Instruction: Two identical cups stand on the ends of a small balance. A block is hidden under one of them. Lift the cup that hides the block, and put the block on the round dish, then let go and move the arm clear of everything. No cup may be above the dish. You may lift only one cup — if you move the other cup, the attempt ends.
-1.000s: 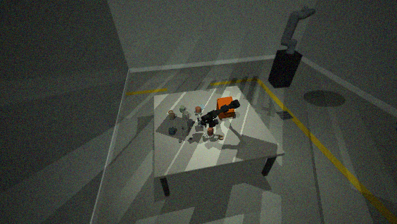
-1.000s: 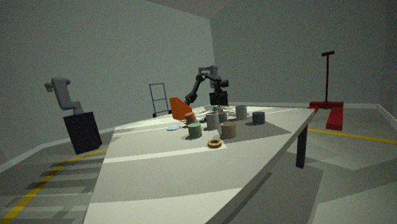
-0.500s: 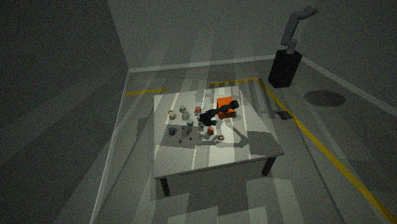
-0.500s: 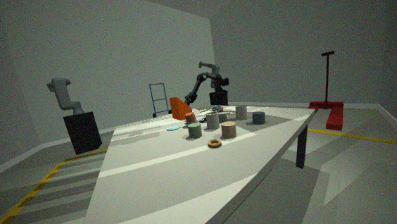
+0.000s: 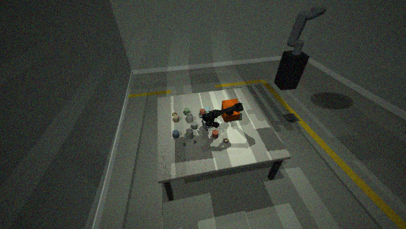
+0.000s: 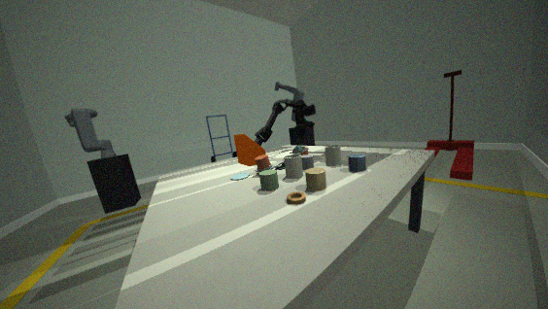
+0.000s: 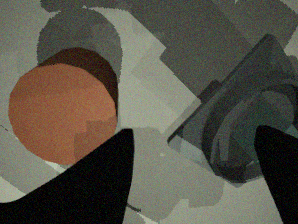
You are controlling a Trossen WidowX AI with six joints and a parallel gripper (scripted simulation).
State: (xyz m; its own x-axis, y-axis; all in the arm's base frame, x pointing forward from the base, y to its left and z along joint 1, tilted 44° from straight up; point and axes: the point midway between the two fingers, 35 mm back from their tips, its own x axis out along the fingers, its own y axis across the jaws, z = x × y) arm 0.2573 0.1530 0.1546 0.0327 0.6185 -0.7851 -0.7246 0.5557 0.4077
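The grey-teal block lies 60 mm to the right of my gripper tip, 30 mm below it and 30 mm ahead of it. The rest, counted from my gripper tip: pale-blue round dish 440 mm to the right, 110 mm below, 20 mm behind; balance 180 mm to the right, 80 mm below, 30 mm ahead; red-brown cup 80 mm below, 60 mm to the left, 60 mm behind.
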